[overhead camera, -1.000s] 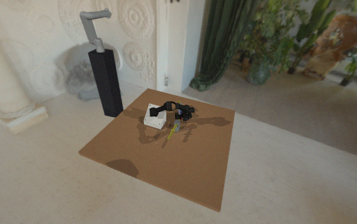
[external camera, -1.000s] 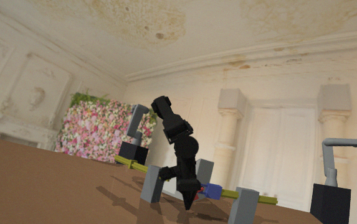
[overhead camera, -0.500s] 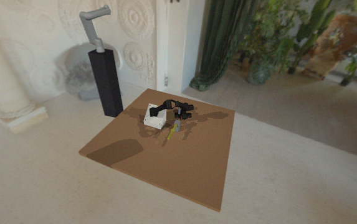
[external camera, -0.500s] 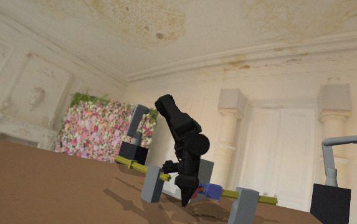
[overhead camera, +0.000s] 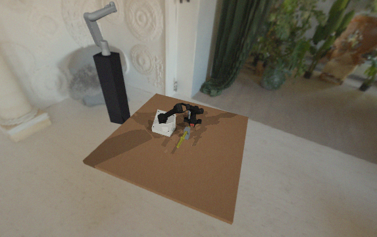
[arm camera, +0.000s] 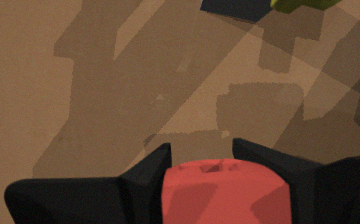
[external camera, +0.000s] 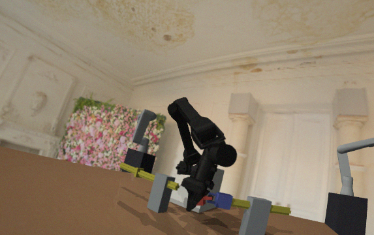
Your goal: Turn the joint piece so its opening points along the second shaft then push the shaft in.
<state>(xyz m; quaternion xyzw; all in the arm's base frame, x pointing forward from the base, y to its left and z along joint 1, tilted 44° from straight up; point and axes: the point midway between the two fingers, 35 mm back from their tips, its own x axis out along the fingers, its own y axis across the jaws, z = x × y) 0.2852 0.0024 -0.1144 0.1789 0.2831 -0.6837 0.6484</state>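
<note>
Now: gripper tip 40 mm below the red joint piece and 20 mm to the right of it.
</note>
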